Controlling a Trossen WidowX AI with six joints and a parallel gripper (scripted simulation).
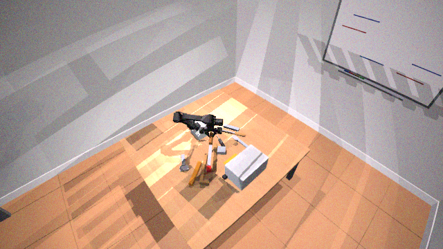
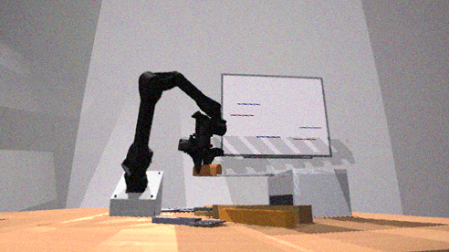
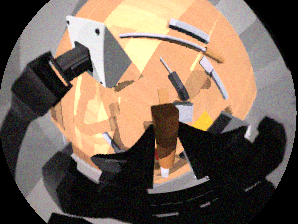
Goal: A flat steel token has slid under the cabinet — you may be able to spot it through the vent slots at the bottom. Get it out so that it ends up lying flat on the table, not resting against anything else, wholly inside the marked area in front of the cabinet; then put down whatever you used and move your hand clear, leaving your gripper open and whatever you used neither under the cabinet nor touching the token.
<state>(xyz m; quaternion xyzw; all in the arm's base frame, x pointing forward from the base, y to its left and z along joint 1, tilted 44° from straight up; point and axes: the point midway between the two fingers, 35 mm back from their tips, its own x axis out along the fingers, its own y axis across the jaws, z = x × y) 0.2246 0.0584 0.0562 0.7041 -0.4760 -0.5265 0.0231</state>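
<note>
My gripper tip is now 90 mm short of the grey block, 40 mm to the right of it and 130 mm above it. Round my gripper tip: orange bar: 140 mm ahead, 270 mm to the right, 130 mm below; thin wooden stick: 100 mm ahead, 40 mm to the right, 140 mm below; red block: 180 mm ahead, 170 mm to the right, 120 mm below.
</note>
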